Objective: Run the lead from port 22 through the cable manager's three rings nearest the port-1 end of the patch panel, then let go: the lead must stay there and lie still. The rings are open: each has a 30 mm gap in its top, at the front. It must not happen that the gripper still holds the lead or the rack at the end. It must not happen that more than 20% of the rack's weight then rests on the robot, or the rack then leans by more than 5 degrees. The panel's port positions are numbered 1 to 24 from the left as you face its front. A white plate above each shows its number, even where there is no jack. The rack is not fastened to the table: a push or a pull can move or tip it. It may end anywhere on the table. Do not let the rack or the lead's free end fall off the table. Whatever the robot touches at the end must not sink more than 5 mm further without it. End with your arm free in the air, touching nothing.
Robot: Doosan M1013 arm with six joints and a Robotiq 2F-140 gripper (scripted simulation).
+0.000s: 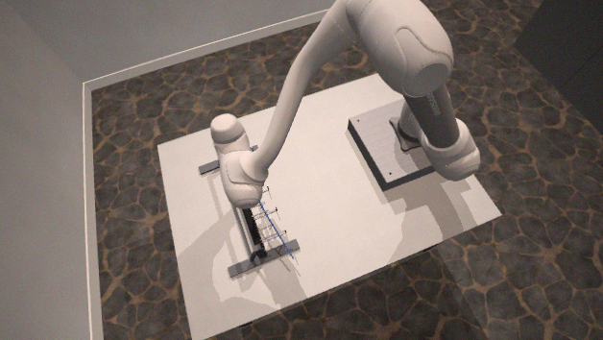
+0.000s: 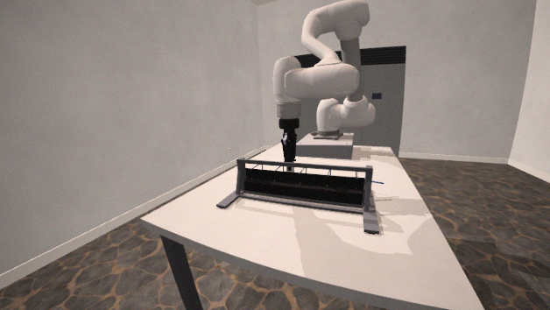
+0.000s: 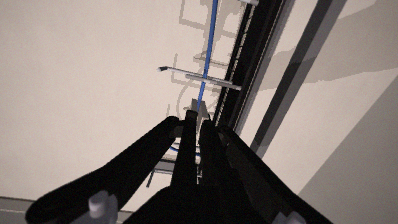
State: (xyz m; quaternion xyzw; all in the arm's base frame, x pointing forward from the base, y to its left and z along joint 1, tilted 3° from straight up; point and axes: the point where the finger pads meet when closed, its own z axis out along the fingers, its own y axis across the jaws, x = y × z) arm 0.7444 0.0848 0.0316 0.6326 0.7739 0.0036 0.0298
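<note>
The rack lies 50 mm ahead of my hand, 60 mm to the left of it and 20 mm below it.
</note>
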